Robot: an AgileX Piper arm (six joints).
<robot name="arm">
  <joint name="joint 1" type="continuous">
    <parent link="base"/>
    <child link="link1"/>
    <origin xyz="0 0 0.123" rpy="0 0 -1.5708"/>
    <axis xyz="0 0 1"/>
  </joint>
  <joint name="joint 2" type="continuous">
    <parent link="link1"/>
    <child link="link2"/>
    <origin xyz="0 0 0" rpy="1.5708 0 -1.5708"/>
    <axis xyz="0 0 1"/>
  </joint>
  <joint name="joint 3" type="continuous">
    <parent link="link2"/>
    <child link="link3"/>
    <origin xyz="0.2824 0.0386 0" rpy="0 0 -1.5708"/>
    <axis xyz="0 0 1"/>
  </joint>
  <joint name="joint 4" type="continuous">
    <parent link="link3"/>
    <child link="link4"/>
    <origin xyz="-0.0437 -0.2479 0" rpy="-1.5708 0 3.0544"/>
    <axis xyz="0 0 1"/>
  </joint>
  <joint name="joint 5" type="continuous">
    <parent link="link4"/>
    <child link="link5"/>
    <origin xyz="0 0 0" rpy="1.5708 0 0"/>
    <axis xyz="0 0 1"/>
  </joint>
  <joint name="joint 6" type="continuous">
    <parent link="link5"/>
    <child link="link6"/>
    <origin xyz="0 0.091 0" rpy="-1.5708 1.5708 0"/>
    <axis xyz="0 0 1"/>
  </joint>
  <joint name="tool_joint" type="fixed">
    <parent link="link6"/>
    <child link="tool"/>
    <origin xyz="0 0 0" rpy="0 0 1.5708"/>
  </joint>
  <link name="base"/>
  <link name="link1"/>
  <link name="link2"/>
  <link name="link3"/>
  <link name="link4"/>
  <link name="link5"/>
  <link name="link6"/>
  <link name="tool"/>
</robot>
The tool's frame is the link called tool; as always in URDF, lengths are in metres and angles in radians. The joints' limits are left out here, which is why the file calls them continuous.
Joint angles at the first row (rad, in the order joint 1, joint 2, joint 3, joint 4, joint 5, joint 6):
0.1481 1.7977 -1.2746 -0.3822 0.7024 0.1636
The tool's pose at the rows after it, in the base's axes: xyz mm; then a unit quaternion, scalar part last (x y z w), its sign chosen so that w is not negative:
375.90, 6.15, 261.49, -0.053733, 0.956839, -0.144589, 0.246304
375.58, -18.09, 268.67, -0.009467, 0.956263, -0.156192, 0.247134
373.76, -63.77, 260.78, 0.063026, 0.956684, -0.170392, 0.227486
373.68, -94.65, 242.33, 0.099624, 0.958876, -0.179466, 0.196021
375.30, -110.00, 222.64, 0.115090, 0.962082, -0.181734, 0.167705
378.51, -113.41, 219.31, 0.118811, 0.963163, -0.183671, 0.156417
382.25, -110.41, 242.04, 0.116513, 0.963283, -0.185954, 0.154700
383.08, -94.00, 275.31, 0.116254, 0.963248, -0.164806, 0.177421
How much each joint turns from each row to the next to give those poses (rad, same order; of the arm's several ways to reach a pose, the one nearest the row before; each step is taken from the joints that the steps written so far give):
-0.0611 -0.0504 -0.0714 -0.0379 0.0942 0.0369
-0.0609 -0.0064 -0.0177 -0.0141 0.0191 0.0310
-0.1195 0.0230 -0.0028 -0.0091 0.0076 0.0385
-0.0793 0.0497 -0.0017 -0.0049 0.0044 0.0062
-0.0376 0.0513 -0.0006 -0.0023 0.0016 0.0030
-0.0055 0.0228 -0.0227 0.0010 0.0218 -0.0033
0.0112 -0.0110 -0.0770 0.0221 0.0871 -0.0389
0.0337 -0.0425 -0.0718 0.0624 0.0698 -0.0272

